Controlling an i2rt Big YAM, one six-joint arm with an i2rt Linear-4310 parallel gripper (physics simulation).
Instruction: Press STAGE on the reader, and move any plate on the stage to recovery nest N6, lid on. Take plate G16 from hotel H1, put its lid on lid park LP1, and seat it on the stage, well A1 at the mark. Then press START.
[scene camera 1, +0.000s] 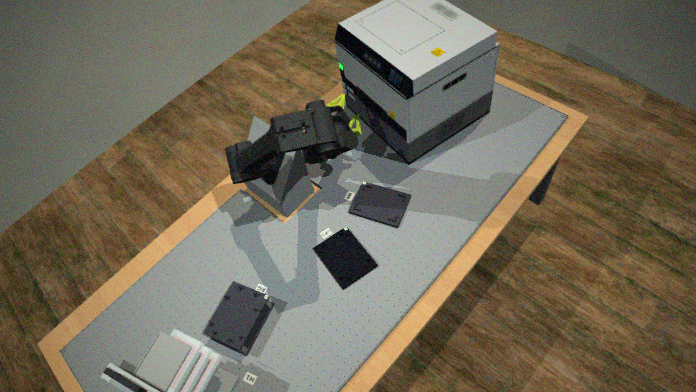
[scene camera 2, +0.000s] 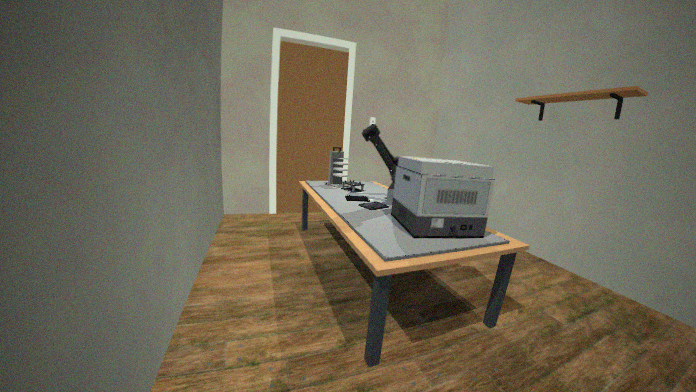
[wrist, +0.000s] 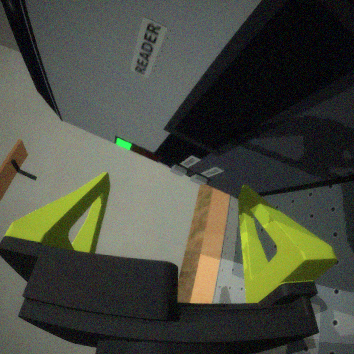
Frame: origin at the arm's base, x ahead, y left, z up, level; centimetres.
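Where they show: gripper, between the fingertips: (scene camera 1: 350, 105) (wrist: 175, 184); arm's base, origin of its link: (scene camera 1: 270, 161).
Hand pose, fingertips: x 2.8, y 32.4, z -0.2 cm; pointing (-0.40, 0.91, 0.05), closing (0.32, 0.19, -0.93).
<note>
Each offset is from my fingertips to the top centre of the thing. "*": to the spot under its first point.
The reader @(dx +8.4, dy +22.7, dz +20.0 cm) (scene camera 1: 450, 95) (scene camera 2: 417, 187) (wrist: 100, 60) stands at the table's far end. A green light @(* dx -11.2, dy +8.1, dz +5.1 cm) (scene camera 1: 341, 66) (wrist: 123, 143) shows on its front. Two small grey buttons (wrist: 179, 170) (wrist: 199, 178) sit low on the front in the wrist view; their labels are too blurred to read. My gripper (scene camera 1: 346, 114) (wrist: 175, 184) is open and empty, in front of the buttons and apart from them. No plate shows on a stage. The nest @(dx +26.3, dy -16.4, dz -13.1 cm) (scene camera 1: 380, 204), label seemingly N6, and black lid park LP1 @(dx +30.7, dy -36.6, dz -12.9 cm) (scene camera 1: 345, 257) hold nothing visible. Hotel H1 @(* dx +29.4, dy -86.9, dz +10.5 cm) (scene camera 1: 165, 357) (scene camera 2: 333, 167) holds plates; G16 cannot be told apart.
A raised dark stand (scene camera 1: 240, 317) with small pegs is between the lid park and the hotel. The arm's grey base (scene camera 1: 292, 192) is near the table's wooden edge (scene camera 1: 125, 265). The reader's side and dark lower front are close to the fingers. A wall shelf (scene camera 2: 582, 95) is far off.
</note>
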